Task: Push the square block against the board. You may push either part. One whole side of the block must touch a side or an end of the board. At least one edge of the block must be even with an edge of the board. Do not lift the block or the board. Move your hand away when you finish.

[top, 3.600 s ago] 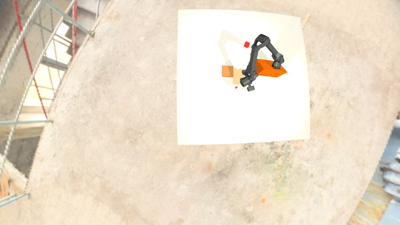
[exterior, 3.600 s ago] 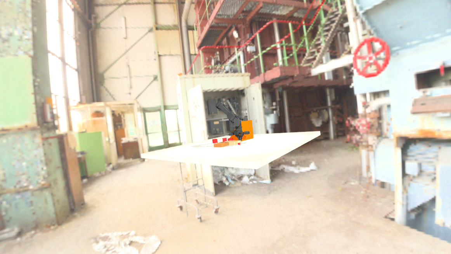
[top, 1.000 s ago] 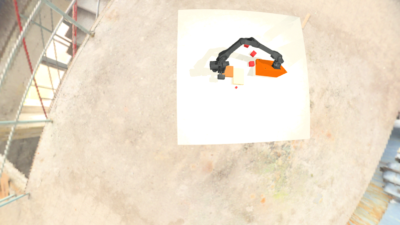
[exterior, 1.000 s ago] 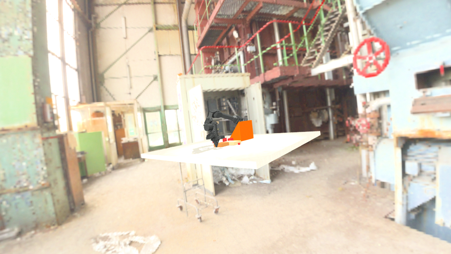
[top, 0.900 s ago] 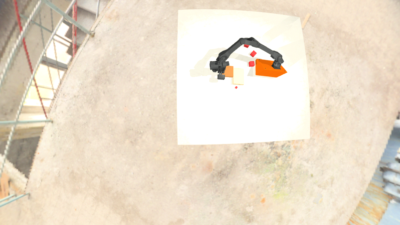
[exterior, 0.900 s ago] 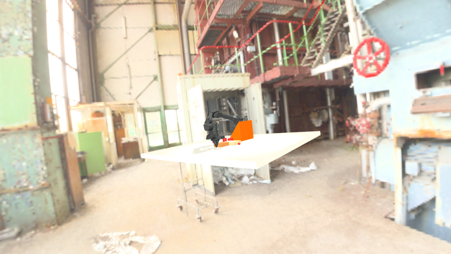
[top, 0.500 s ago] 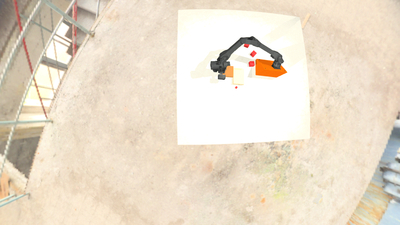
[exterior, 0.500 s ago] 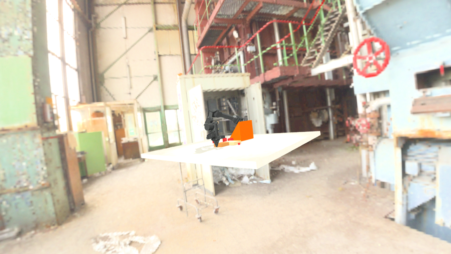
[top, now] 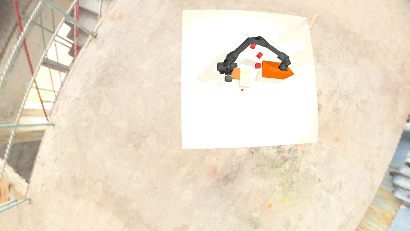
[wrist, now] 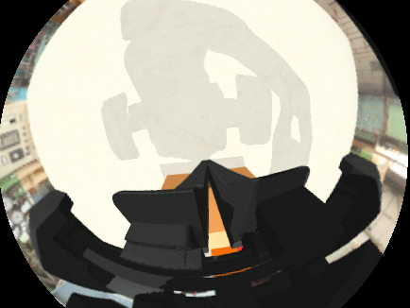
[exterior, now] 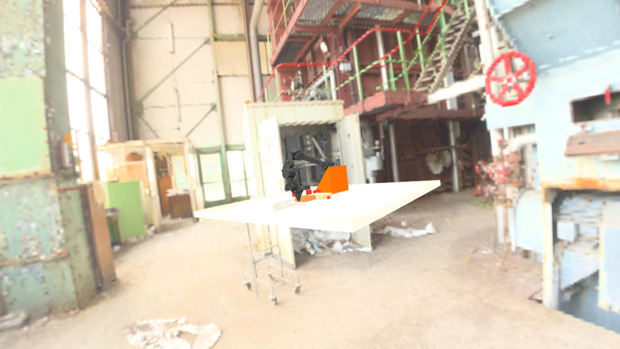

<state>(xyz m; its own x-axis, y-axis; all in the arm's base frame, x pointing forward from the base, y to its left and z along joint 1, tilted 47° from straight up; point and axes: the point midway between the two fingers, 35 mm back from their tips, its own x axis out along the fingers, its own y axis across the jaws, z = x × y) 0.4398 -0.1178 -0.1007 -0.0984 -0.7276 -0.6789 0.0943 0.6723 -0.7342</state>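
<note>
Now: gripper tip 60 mm past the square block, 10 mm to the right of it and 10 mm below it. From my gripper tip the other things lie so: board: 160 mm behind, 50 mm to the left, 10 mm above; then tiny red piece: 120 mm behind, 150 mm to the left.
</note>
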